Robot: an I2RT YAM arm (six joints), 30 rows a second.
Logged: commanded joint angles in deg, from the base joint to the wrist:
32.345 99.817 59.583 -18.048 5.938 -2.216
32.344 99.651 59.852 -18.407 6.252 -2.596
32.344 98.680 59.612 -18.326 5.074 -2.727
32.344 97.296 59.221 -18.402 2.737 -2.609
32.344 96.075 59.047 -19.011 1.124 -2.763
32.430 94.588 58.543 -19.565 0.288 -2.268
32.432 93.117 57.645 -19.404 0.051 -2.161
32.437 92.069 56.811 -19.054 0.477 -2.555
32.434 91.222 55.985 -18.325 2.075 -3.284
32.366 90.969 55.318 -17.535 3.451 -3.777
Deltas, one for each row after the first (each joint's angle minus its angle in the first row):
-0.001 -0.166 0.269 -0.359 0.314 -0.380
-0.001 -1.137 0.029 -0.278 -0.864 -0.511
-0.001 -2.521 -0.362 -0.354 -3.201 -0.393
-0.001 -3.742 -0.536 -0.963 -4.814 -0.547
0.085 -5.229 -1.040 -1.517 -5.650 -0.052
0.087 -6.700 -1.938 -1.356 -5.887 0.055
0.092 -7.748 -2.772 -1.006 -5.461 -0.339
0.089 -8.595 -3.598 -0.277 -3.863 -1.068
0.021 -8.848 -4.265 0.513 -2.487 -1.561

